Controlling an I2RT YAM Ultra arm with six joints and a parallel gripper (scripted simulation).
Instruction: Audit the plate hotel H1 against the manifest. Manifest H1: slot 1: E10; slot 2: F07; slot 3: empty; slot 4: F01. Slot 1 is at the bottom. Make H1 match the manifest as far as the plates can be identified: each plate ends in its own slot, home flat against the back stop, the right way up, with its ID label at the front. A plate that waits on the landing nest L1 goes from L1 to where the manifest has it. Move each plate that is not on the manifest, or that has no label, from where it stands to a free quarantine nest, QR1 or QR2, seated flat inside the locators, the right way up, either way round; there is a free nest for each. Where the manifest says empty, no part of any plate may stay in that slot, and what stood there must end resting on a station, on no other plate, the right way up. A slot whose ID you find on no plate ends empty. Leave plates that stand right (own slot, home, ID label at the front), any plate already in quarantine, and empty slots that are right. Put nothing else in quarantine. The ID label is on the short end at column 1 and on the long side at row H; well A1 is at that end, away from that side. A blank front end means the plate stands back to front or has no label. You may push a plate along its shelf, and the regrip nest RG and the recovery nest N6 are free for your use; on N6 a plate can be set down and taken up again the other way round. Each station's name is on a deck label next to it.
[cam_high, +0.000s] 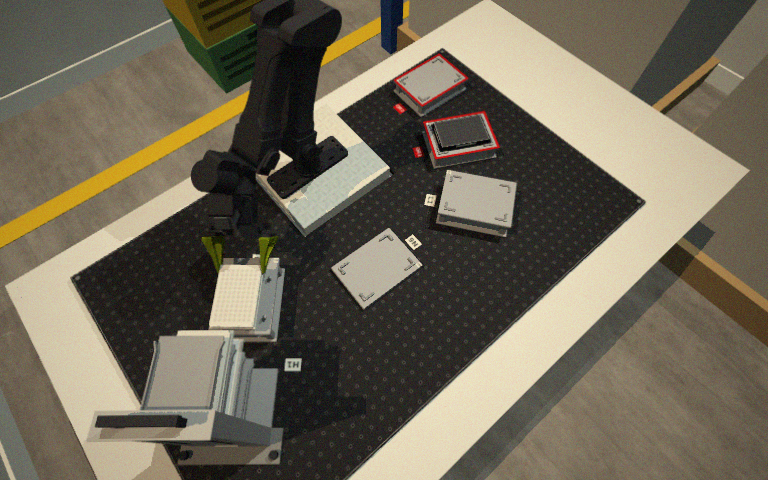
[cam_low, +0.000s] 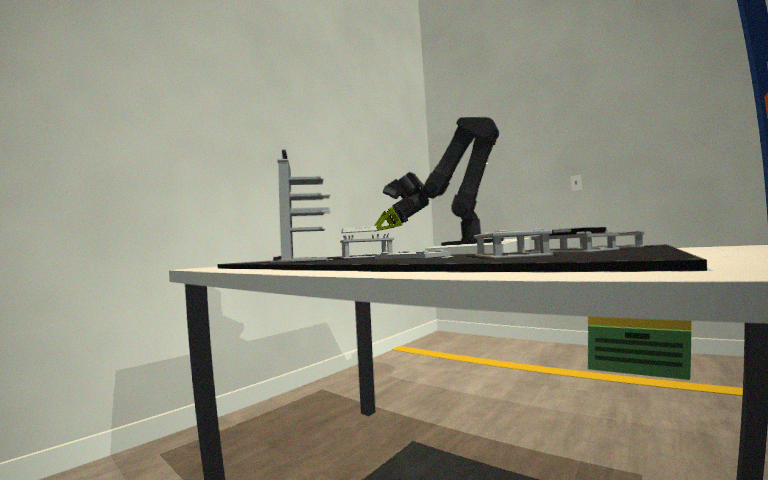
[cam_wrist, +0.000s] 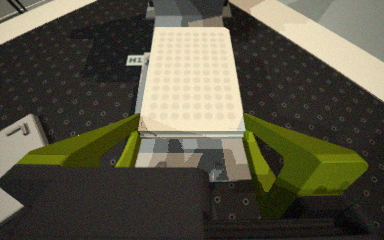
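Now: hand 4 cm to the left of the white well plate and 4 cm short of it. Round my hand: regrip nest: 4 cm below, 3 cm to the right, 3 cm ahead; recovery nest N6: 23 cm to the left, 14 cm ahead, 9 cm below; H1 deck label: 19 cm ahead, 10 cm below, 3 cm to the right.
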